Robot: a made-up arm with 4 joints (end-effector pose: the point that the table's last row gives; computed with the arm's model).
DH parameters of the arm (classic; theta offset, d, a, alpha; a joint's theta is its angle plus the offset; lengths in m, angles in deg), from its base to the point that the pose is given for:
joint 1: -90 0.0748 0.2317 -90
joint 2: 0 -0.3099 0.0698 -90
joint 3: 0 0.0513 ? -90
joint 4: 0 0.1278 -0.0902 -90
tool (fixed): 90 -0.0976 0 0
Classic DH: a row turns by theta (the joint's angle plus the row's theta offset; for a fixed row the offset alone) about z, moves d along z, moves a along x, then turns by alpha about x.
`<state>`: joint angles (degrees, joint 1 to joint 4).
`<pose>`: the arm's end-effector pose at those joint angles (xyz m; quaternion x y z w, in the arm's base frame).
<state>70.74 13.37 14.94 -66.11</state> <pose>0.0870 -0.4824 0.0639 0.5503 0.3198 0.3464 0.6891</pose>
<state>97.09 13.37 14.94 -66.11</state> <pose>0.2921 -0.3937 0.0639 0.4629 0.4368 0.4943 0.5920</pose>
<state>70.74 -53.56 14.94 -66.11</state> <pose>0.0910 -0.4838 0.0794 0.1534 -0.0289 0.5172 0.8415</pose>
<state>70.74 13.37 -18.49 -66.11</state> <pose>0.1508 -0.5180 0.0468 0.4732 0.4234 0.5567 0.5356</pose>
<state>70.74 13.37 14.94 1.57</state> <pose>0.0865 -0.4927 -0.0837 0.0733 0.0728 0.4658 0.8788</pose>
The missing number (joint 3, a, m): 0.0999
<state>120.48 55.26 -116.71 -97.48</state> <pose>0.4441 -0.0162 -0.0419 0.0131 -0.5948 -0.5015 0.6281</pose>
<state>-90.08 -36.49 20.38 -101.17</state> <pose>-0.2344 0.4376 0.1470 0.2553 -0.4891 -0.6336 0.5424</pose>
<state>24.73 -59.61 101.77 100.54</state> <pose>-0.3265 -0.4665 -0.0721 -0.6651 0.1319 -0.6868 0.2619</pose>
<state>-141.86 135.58 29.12 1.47</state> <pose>0.2666 0.3528 0.1700 0.5123 -0.7660 -0.3867 0.0363</pose>
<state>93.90 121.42 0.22 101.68</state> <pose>0.0117 -0.4387 -0.1043 0.1157 0.1265 0.7204 0.6720</pose>
